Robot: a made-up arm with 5 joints.
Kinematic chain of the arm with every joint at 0, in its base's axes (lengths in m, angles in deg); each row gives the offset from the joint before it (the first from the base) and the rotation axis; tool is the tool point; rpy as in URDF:
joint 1: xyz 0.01 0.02 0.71 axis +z
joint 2: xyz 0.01 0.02 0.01 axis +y
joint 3: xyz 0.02 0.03 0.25 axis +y
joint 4: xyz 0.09 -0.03 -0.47 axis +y
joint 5: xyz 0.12 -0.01 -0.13 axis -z
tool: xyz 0.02 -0.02 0 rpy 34.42 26.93 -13.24
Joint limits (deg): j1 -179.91..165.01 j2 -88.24..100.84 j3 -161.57..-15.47 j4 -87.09..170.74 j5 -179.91..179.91
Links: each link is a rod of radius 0.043 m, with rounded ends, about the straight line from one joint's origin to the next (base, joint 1, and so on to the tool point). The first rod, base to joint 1, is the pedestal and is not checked.
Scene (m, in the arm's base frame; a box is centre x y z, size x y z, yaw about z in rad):
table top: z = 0
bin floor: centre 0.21 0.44 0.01 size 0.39 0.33 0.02 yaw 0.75
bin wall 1: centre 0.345 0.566 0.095 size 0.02 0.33 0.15 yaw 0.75
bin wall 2: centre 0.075 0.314 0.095 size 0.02 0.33 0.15 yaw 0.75
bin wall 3: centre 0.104 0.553 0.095 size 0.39 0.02 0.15 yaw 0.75
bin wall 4: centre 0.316 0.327 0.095 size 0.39 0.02 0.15 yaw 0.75
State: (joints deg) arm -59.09 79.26 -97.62 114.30 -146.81
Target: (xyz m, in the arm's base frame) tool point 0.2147 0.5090 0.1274
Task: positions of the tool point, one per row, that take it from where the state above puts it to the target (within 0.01 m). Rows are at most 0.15 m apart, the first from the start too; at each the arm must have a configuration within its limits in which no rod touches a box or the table.
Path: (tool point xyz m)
1: 0.2975 -0.2187 0.2340
2: 0.3627 -0.1552 0.2399
3: 0.4130 -0.0737 0.2465
4: 0.4435 0.0219 0.2539
5: 0.4505 0.1268 0.2622
6: 0.4312 0.2348 0.2713
7: 0.3846 0.3391 0.2812
8: 0.3116 0.4328 0.2919
9: 0.2147 0.5090 0.3035
10: 0.2172 0.5139 0.2122
11: 0.2147 0.5090 0.1274

